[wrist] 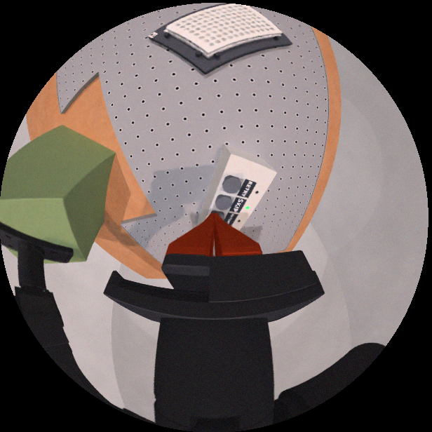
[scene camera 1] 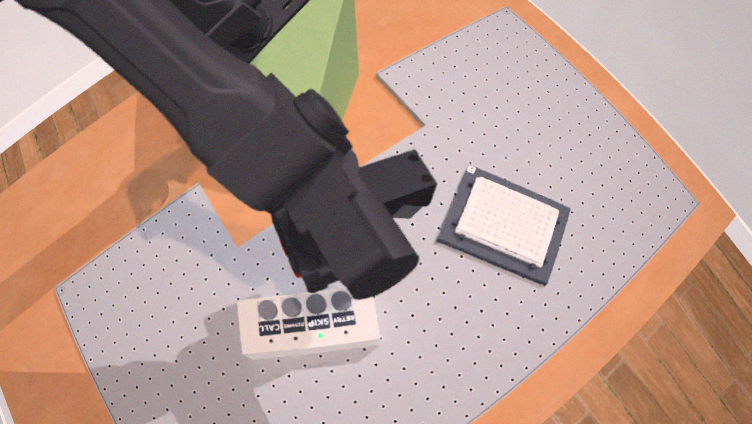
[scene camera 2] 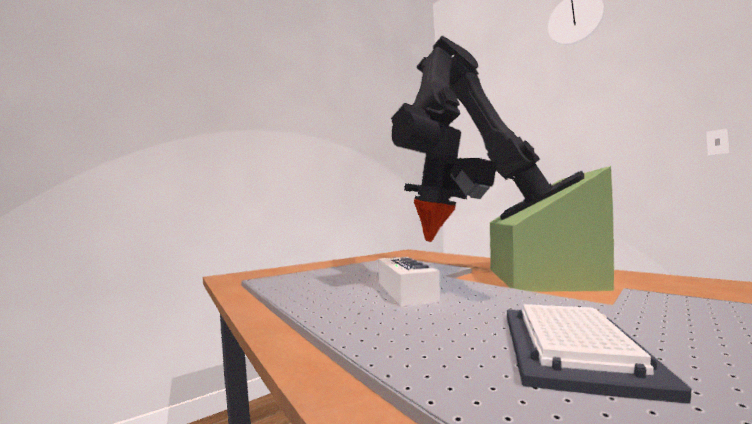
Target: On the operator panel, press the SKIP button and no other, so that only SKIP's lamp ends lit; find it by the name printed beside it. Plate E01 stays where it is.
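Where they show: gripper, between the fingertips: [scene camera 1: 317, 275] [scene camera 2: 428, 240]; arm's base, origin of its link: [scene camera 1: 250, 28] [scene camera 2: 541, 198].
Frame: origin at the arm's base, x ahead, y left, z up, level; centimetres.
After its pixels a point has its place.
The white operator panel [scene camera 1: 310, 344] @[z -12.5, x 31.9, y -21.4 cm] [scene camera 2: 418, 287] @[z -14.9, x 34.8, y -13.4 cm] [wrist: 260, 172] stands on the perforated board. Its round grey buttons are labelled CALL, one with small print I cannot read surely, SKIP and RETRY. The SKIP button [scene camera 1: 316, 303] @[z -12.2, x 29.0, y -17.4 cm] [wrist: 224, 202] has its lamp [scene camera 1: 320, 335] @[z -12.4, x 32.0, y -19.8 cm] [wrist: 247, 207] lit green; the other three lamps are dark. My gripper [scene camera 2: 429, 240] @[z -8.1, x 27.9, y -15.3 cm] [wrist: 213, 217] is shut and empty, its red fingertips together above the panel and apart from it. In the wrist view the fingers hide the CALL end. White plate E01 [scene camera 1: 508, 221] @[z -15.7, x 38.9, y 8.0 cm] [scene camera 2: 584, 331] @[z -15.3, x 39.8, y 9.3 cm] [wrist: 222, 27] lies in a dark holder.
The dark holder [scene camera 1: 447, 235] @[z -16.6, x 33.9, y 1.1 cm] [scene camera 2: 605, 388] @[z -17.1, x 46.6, y 11.0 cm] [wrist: 205, 68] sits on the grey perforated board [scene camera 1: 605, 131] @[z -17.8, x 42.0, y 33.4 cm] [scene camera 2: 326, 326] @[z -17.8, x 49.7, y -18.7 cm] [wrist: 175, 110]. The green wedge base [scene camera 1: 337, 63] @[z -5.7, x 9.7, y 5.9 cm] [scene camera 2: 563, 252] @[z -11.3, x 10.2, y 5.1 cm] [wrist: 82, 205] carries the arm at the table's back.
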